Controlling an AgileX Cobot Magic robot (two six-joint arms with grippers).
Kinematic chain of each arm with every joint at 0, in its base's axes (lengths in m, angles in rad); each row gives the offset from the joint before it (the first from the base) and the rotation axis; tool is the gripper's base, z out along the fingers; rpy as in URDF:
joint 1: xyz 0 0 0.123 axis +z
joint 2: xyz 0 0 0 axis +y
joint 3: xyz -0.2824 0 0.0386 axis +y
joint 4: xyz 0.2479 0 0.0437 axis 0.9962 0 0.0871
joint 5: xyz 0 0 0 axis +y
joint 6: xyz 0.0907 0 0.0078 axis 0.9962 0 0.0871
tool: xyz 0 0 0 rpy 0 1.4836 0
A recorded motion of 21 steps. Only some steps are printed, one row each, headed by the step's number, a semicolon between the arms.
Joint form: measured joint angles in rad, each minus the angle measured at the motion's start. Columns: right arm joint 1, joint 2, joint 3, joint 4, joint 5, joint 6; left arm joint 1, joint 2, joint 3, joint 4, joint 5, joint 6.
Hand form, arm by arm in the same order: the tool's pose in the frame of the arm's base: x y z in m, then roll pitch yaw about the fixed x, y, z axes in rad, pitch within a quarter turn. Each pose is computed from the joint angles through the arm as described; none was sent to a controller.
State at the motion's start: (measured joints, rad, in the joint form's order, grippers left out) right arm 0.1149 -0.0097 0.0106 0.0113 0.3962 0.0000; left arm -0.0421 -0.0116 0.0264 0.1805 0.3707 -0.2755
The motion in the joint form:
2: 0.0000 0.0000 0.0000 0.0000 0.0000 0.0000; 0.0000 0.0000 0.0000 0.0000 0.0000 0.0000
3: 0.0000 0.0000 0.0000 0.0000 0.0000 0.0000; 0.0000 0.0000 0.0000 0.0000 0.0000 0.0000
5: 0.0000 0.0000 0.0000 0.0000 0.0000 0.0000; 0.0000 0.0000 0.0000 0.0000 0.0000 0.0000
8: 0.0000 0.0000 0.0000 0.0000 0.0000 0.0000; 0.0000 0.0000 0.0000 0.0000 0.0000 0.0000
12: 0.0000 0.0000 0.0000 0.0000 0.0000 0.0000; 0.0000 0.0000 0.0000 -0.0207 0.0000 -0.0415
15: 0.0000 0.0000 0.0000 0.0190 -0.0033 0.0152; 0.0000 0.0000 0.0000 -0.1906 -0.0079 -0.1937
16: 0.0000 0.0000 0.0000 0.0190 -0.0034 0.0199; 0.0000 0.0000 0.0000 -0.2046 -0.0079 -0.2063
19: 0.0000 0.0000 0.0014 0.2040 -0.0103 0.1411; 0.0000 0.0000 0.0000 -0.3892 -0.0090 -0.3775
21: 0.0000 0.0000 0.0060 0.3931 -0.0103 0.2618; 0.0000 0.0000 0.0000 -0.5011 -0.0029 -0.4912
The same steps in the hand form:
2: 0.0514 0.0063 0.1745 3.1047 1.2607 -3.0609; 0.0528 0.0037 0.1720 -2.8591 1.2662 -2.8203
3: 0.0514 0.0063 0.1745 3.1047 1.2607 -3.0609; 0.0528 0.0037 0.1720 -2.8591 1.2662 -2.8203
5: 0.0514 0.0063 0.1745 3.1047 1.2607 -3.0609; 0.0528 0.0037 0.1720 -2.8591 1.2662 -2.8203
8: 0.0514 0.0063 0.1745 3.1047 1.2607 -3.0609; 0.0528 0.0037 0.1720 -2.8591 1.2662 -2.8203
12: 0.0514 0.0063 0.1745 3.1047 1.2607 -3.0609; 0.0528 0.0030 0.1719 -2.6812 1.2420 -2.6408
15: 0.0515 0.0070 0.1748 2.9946 1.2609 3.1144; 0.0528 -0.0026 0.1722 -2.1454 1.0160 -2.1198
16: 0.0515 0.0070 0.1748 2.9801 1.2603 3.0992; 0.0528 -0.0030 0.1722 -2.1224 0.9930 -2.0978
19: 0.0509 0.0133 0.1757 2.2703 1.1073 2.4150; 0.0525 -0.0089 0.1730 -1.9323 0.6683 -1.9195
21: 0.0501 0.0194 0.1761 1.9905 0.8446 2.1622; 0.0521 -0.0126 0.1734 -1.8790 0.4520 -1.8691

